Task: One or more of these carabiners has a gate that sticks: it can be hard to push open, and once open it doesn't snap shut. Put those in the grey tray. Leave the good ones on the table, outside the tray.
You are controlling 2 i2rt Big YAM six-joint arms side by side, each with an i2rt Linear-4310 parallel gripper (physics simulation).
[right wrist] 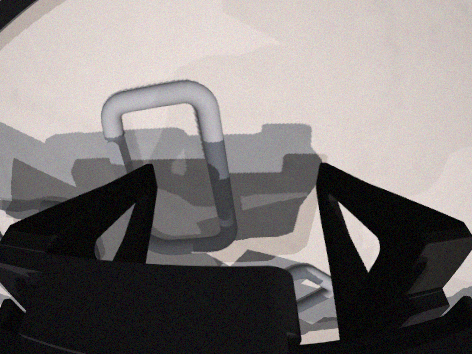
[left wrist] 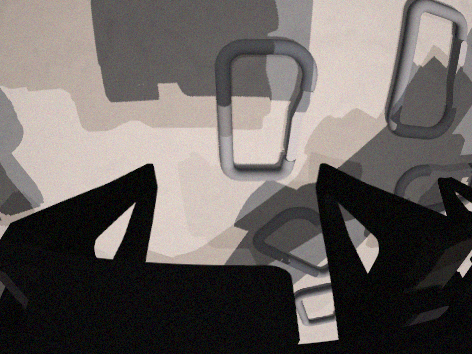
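Note:
My left gripper is open and empty. A grey carabiner lies in front of its fingertips, its lower end between and just beyond them, with its gate, on the right side, lying closed along the frame. My right gripper is open, above another grey carabiner. That one's lower right part shows between the fingers, and its gate side is partly hidden behind the left finger. A third carabiner lies at the upper right of the left wrist view. The grey tray does not show clearly in either view.
More carabiners lie lower in the left wrist view: one near the right finger, one partly hidden below it, and one at the right, near a black fingertip. Part of a carabiner shows low in the right wrist view. Dark shadows cross the pale table.

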